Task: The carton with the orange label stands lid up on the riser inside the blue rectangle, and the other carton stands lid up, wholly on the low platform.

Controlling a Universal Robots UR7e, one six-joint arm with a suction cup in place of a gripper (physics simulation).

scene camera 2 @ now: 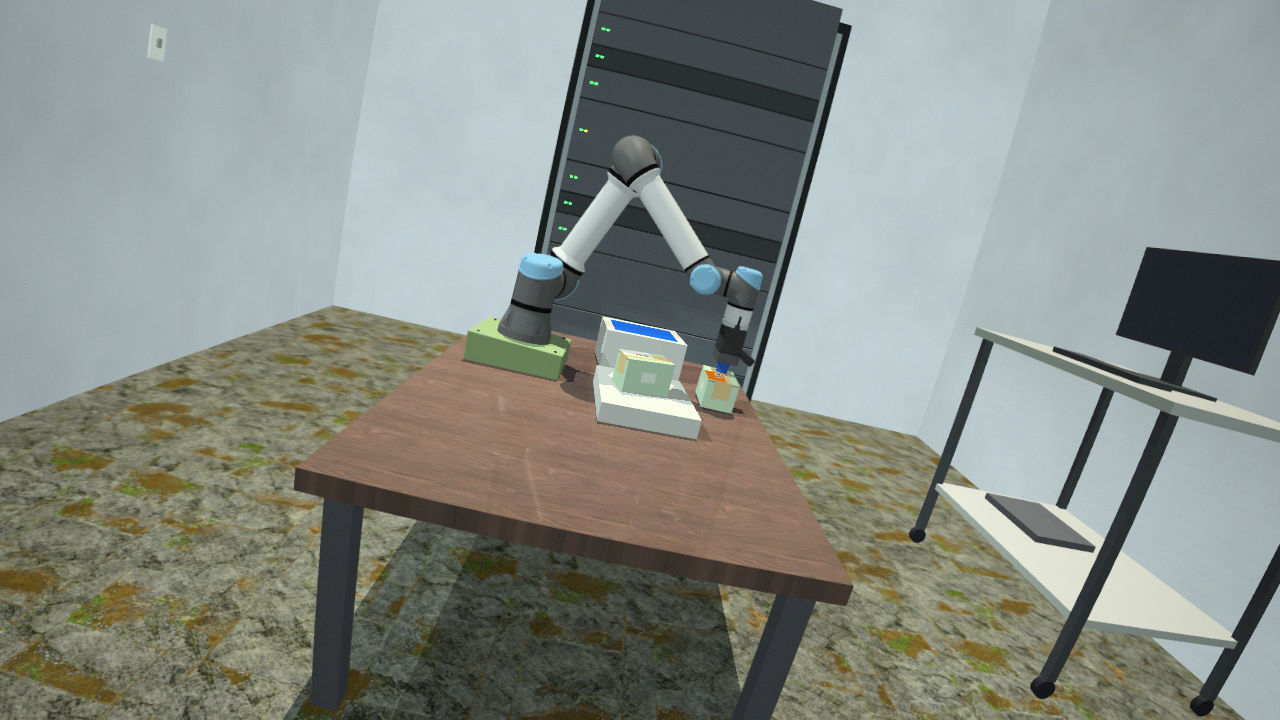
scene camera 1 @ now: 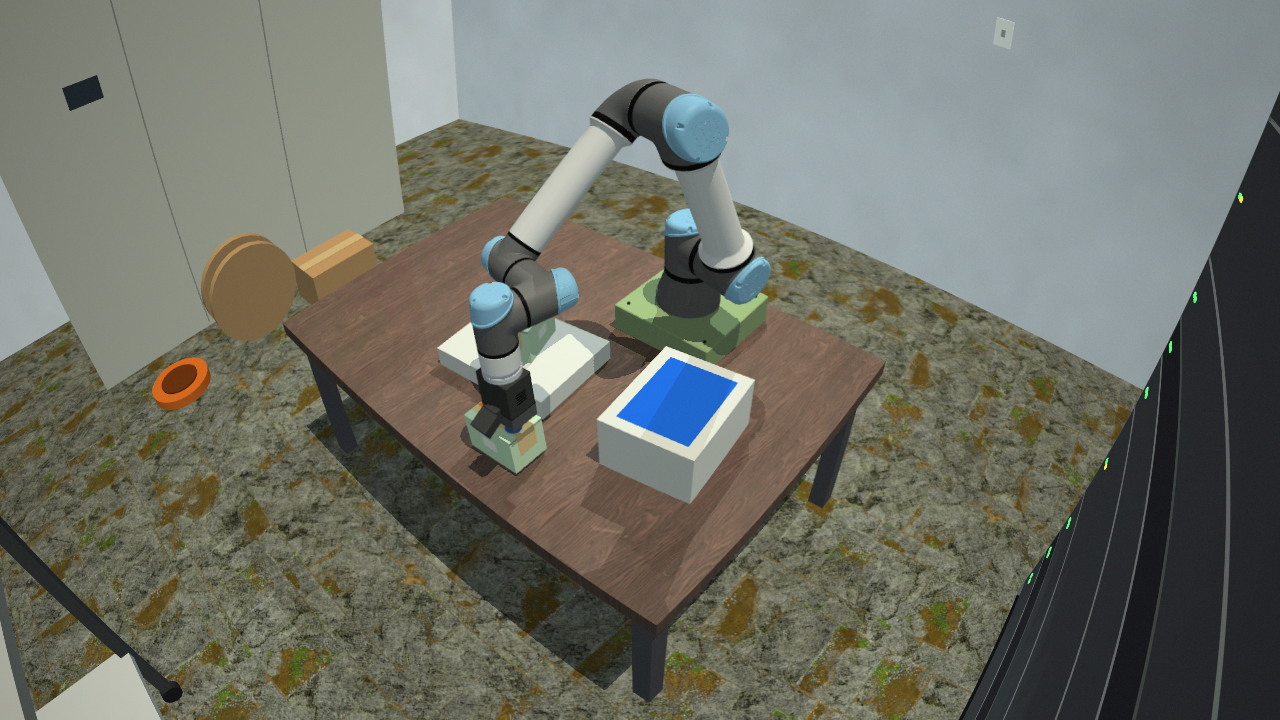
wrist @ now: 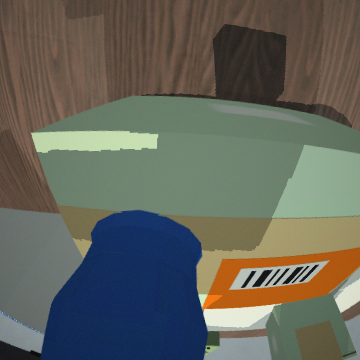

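The carton with the orange label [scene camera 1: 517, 455] [scene camera 2: 717, 392] [wrist: 214, 171] stands on the table near its edge, beside the low white platform [scene camera 1: 577, 357] [scene camera 2: 649, 417]. Its top, with the tan tape and the orange barcode label, faces up. My blue suction cup [scene camera 1: 510, 433] [scene camera 2: 722, 367] [wrist: 143, 221] presses on that top, on the tape strip. The other green carton [scene camera 2: 645, 372] [wrist: 311, 328] sits on the platform, mostly hidden behind the arm in scene camera 1. The white riser [scene camera 1: 662, 460] [scene camera 2: 616, 343] with the blue rectangle [scene camera 1: 677, 400] [scene camera 2: 640, 330] stands next to the platform, with nothing on it.
The arm's green base [scene camera 1: 716, 333] [scene camera 2: 515, 352] is bolted at the table's back. On the floor lie an orange bowl [scene camera 1: 179, 382], wooden discs [scene camera 1: 247, 286] and a cardboard box [scene camera 1: 333, 262]. A server rack [scene camera 2: 706, 135] and a wheeled cart [scene camera 2: 1100, 573] stand nearby.
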